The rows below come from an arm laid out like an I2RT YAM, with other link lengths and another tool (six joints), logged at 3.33 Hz.
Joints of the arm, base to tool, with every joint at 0 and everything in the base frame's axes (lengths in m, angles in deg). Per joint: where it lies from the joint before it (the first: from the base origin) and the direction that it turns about. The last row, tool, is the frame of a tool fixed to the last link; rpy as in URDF.
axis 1: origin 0 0 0.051 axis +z
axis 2: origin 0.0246 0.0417 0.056 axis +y
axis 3: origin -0.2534 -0.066 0 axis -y
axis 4: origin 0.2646 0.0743 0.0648 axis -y
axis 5: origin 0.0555 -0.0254 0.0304 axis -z
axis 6: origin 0.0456 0 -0.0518 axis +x
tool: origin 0.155 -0.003 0.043 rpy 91.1 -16.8 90
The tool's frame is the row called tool.
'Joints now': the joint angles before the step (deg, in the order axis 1, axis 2, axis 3, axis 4, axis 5, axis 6). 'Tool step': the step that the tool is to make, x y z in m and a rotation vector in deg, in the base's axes. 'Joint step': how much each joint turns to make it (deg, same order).
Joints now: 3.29 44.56 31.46 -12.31 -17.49 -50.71
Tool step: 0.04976 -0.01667 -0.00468 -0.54 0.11 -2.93
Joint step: -2.80 13.43 4.93 8.25 0.35 -0.45
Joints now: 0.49 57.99 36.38 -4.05 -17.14 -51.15
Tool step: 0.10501 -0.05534 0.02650 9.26 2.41 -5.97
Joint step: -8.70 24.33 20.98 2.91 -6.40 7.44
